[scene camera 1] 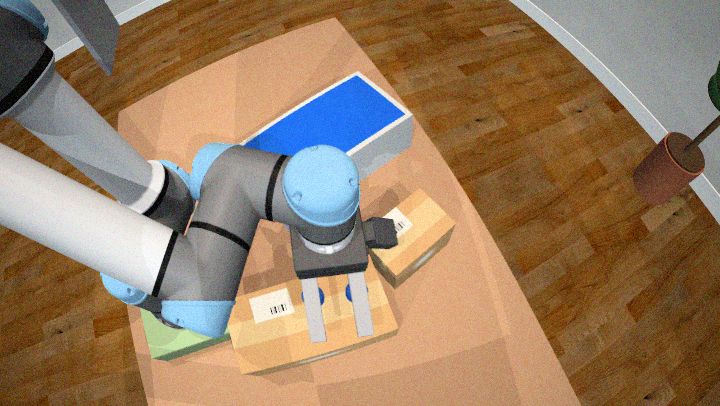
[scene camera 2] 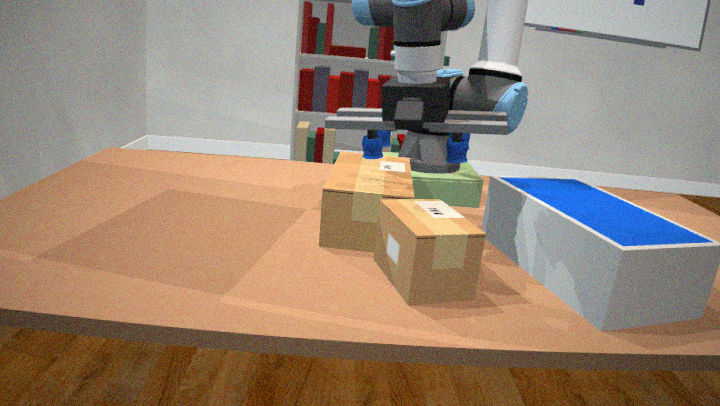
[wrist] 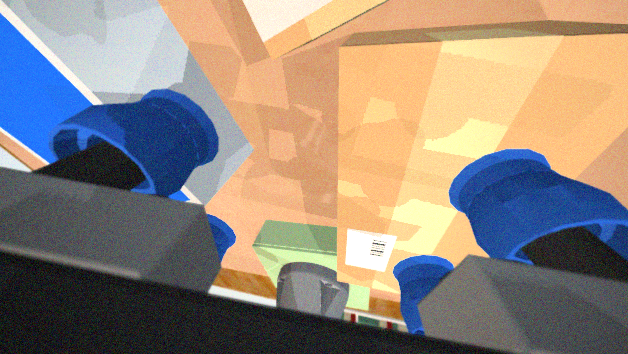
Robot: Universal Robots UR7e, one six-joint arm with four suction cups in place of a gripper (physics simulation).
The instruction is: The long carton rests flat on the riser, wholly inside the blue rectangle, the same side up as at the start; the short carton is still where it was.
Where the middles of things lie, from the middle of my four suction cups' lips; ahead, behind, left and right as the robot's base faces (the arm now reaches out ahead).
The long carton [scene camera 1: 268,328] is 10 cm behind my suction cup, 6 cm to the right of it and 12 cm below it. Round my suction cup: riser with blue rectangle [scene camera 2: 618,265]: 12 cm ahead, 28 cm to the left, 12 cm below; short carton [scene camera 1: 423,229]: 15 cm ahead, 1 cm to the right, 12 cm below.
